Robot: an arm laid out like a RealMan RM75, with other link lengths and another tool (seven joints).
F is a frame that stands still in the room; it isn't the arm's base.
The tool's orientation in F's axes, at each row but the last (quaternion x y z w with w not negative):
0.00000 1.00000 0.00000 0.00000
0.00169 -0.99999 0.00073 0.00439
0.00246 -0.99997 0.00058 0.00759
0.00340 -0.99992 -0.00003 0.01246
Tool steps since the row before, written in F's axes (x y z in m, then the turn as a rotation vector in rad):
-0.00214 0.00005 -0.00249 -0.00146 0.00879 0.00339
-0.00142 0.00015 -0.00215 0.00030 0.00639 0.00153
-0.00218 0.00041 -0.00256 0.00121 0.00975 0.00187
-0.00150 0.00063 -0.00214 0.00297 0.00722 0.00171
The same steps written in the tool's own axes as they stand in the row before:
0.00214 0.00005 0.00249 0.00146 0.00879 -0.00339
0.00140 0.00016 0.00216 -0.00031 0.00639 -0.00154
0.00214 0.00042 0.00259 -0.00123 0.00974 -0.00190
0.00144 0.00064 0.00218 -0.00298 0.00720 -0.00178

